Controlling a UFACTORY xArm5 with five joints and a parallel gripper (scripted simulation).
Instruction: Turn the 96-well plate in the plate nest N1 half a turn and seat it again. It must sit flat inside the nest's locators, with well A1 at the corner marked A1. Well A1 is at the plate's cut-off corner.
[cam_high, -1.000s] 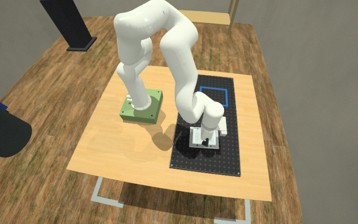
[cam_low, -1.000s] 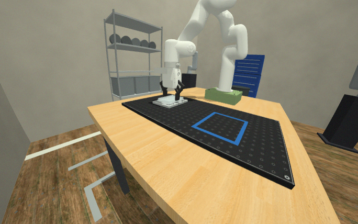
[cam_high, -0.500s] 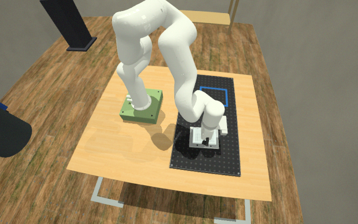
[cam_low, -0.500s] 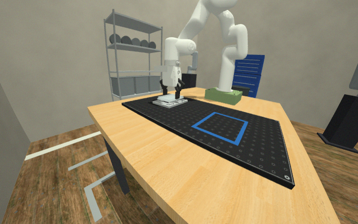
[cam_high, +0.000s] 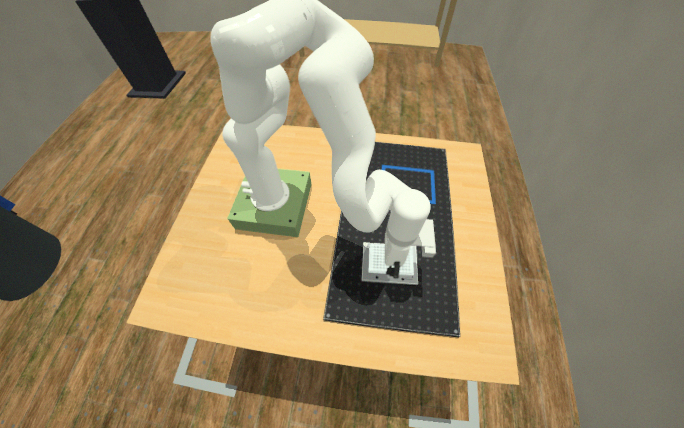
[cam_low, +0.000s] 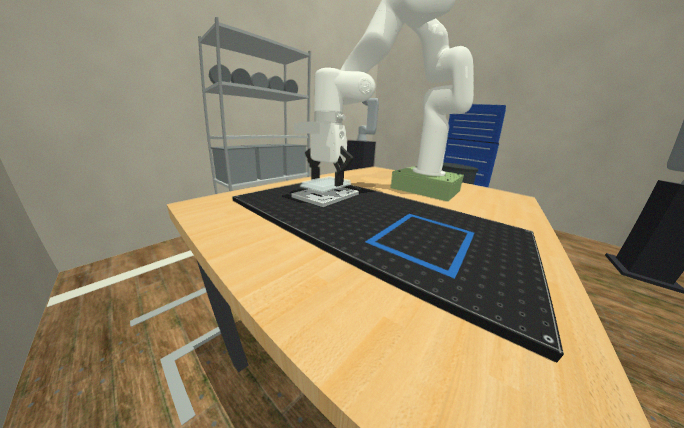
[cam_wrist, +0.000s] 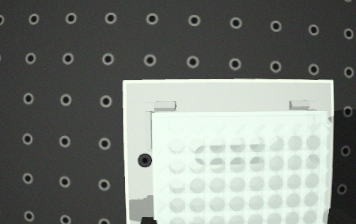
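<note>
My hand is 40 mm above the plate nest N1. Round my hand: white 96-well plate: 10 mm below.
</note>
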